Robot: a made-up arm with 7 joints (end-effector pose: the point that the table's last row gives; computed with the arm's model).
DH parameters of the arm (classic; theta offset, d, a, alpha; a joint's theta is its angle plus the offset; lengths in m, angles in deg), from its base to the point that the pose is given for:
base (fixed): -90 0.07 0 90
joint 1: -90 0.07 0.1 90
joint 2: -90 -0.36 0.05 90
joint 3: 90 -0.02 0.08 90
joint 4: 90 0.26 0.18 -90
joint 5: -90 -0.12 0.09 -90
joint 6: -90 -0.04 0.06 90
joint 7: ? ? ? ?
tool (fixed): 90 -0.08 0 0
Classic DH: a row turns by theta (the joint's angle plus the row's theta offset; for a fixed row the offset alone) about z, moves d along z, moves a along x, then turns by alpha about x.
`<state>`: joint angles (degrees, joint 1 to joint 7).
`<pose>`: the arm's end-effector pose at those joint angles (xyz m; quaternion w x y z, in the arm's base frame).
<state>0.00 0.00 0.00 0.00 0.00 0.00 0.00</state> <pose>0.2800 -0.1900 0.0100 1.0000 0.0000 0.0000 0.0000</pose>
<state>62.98 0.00 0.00 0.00 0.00 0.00 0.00</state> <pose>0.2800 -0.1398 0.2120 0.8527 -0.5223 0.0000 0.0000</pose>
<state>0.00 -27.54 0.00 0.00 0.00 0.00 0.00</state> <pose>0.2218 -0.1900 0.1673 0.9713 0.0000 -0.2380 0.0000</pose>
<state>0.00 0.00 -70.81 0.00 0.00 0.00 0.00</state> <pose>0.2392 -0.5875 0.0100 0.8151 0.0000 0.0000 -0.5794</pose>
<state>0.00 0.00 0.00 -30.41 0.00 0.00 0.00</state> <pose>0.2800 -0.1720 -0.0438 0.9650 -0.2623 0.0000 0.0000</pose>
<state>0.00 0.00 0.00 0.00 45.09 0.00 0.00</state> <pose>0.3532 -0.1900 0.0736 0.9236 0.0000 -0.3834 0.0000</pose>
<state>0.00 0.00 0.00 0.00 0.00 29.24 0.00</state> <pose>0.3010 -0.2106 0.0100 0.9676 0.0000 0.0000 0.2524</pose>
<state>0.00 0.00 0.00 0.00 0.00 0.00 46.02</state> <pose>0.2800 -0.2567 0.0129 0.9204 -0.3909 0.0000 0.0000</pose>
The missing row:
joint 7: 0 0.05 -0.03 -90
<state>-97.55 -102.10 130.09 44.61 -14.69 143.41 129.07</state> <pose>-0.1935 0.5033 0.0372 0.4284 0.1054 0.8537 -0.2768</pose>
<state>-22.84 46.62 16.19 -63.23 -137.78 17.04 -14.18</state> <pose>0.0015 0.0668 -0.0930 0.1803 -0.2757 0.9209 -0.2085</pose>
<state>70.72 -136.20 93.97 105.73 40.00 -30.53 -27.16</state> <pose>-0.2133 -0.0749 0.0382 0.7559 -0.1548 0.1479 0.6187</pose>
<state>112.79 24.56 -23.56 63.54 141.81 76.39 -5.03</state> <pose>0.1957 0.2325 0.6614 0.1012 0.8136 0.4530 -0.3500</pose>
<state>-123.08 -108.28 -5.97 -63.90 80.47 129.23 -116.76</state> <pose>-0.2170 -0.1827 -0.0471 0.7813 0.6083 0.0965 -0.1012</pose>
